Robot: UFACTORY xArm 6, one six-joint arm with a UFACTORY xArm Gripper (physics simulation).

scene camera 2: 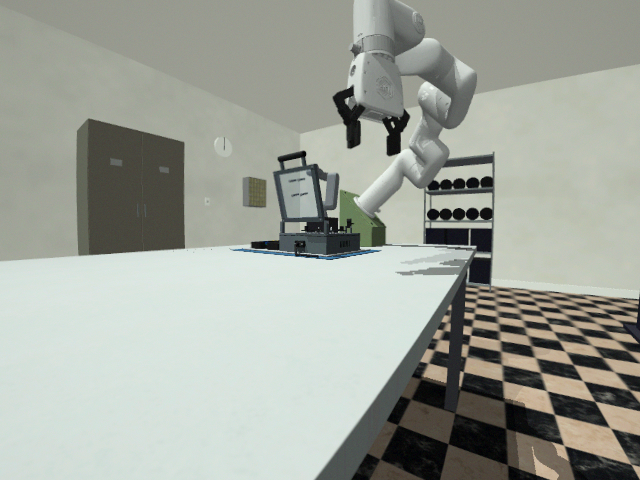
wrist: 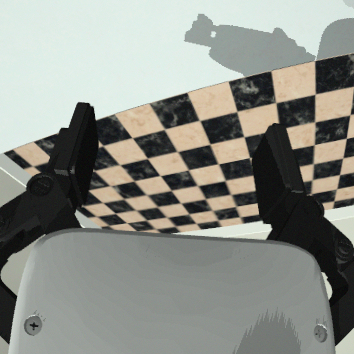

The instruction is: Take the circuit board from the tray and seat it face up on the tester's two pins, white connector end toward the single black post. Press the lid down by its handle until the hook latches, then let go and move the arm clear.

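Frame: origin at the arm's base, x ahead, y up, z right, level; centimetres.
Where they show: gripper, fingertip midpoint: (scene camera 2: 374, 150) (wrist: 179, 131); arm's base, origin of the base link: (scene camera 2: 363, 208).
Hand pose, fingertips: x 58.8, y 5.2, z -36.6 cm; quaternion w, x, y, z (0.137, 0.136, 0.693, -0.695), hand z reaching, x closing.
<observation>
Things, the pixels of their centre, and the offset from my fingertips. "spot": a spot on its surface instead. Level surfaces: height alone.
- tester, surface spot: (scene camera 2: 317, 244) spot: dx -10.7, dy -18.5, dz +22.6 cm
- black handle, body centre: (scene camera 2: 291, 156) dx -6.5, dy +5.1, dz +28.3 cm
- black hook, surface spot: (scene camera 2: 299, 248) spot: dx -10.5, dy -19.9, dz +29.0 cm
- low black tray, surface spot: (scene camera 2: 263, 244) spot: dx -11.8, dy -19.6, dz +47.2 cm
- blue-edged mat, its level: dy -21.6 cm
- white table, its level: dy -21.6 cm
The tester (scene camera 2: 317, 244) stands on the far part of the table in the scene view. Its framed clear lid (scene camera 2: 298, 195) stands raised, with the black handle (scene camera 2: 292, 156) at its top. A black hook (scene camera 2: 299, 248) shows on the tester's front. A low black tray (scene camera 2: 263, 244) lies just left of the tester, with a small blue spot on it; a circuit board cannot be made out. The pins and the single black post cannot be told apart at this size. My gripper (scene camera 2: 373, 148) (wrist: 179, 131) is open and empty, pointing down, above and right of the raised lid.
A blue-edged mat (scene camera 2: 241, 250) lies under the tester. The green arm base (scene camera 2: 366, 222) stands behind it. The white table (scene camera 2: 206, 335) (wrist: 75, 60) ends at its right edge above a checkered floor (scene camera 2: 558, 361) (wrist: 180, 160). A shelf rack (scene camera 2: 492, 206) stands behind.
</observation>
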